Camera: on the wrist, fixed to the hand. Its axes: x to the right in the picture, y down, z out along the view.
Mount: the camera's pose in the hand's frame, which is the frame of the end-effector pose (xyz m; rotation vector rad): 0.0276 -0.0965 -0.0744 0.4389 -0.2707 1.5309
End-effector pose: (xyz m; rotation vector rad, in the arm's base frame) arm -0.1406 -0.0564 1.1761 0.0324 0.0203 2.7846
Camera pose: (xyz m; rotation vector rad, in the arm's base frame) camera -0.1346 0.0429 1.1005 -0.3945 -0.3992 -1.8887
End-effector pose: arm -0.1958 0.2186 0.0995 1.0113 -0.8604 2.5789
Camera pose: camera -0.2160 0.3407 0.1168 -0.3856 0.6467 -1.6252
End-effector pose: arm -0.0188 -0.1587 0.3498 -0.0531 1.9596 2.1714
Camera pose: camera -0.0368 -0.2197 0.2423 -1.4378 -1.5683 -1.1814
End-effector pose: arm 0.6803 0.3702 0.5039 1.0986 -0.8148 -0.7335
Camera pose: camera 0.7475 0.3537 0.3998 0.4465 -1.7432 0.6367
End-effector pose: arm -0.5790 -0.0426 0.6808 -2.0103 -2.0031 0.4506
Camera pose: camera -0.6377 -0.0119 0.7867 -2.7827 0.0359 1.2838
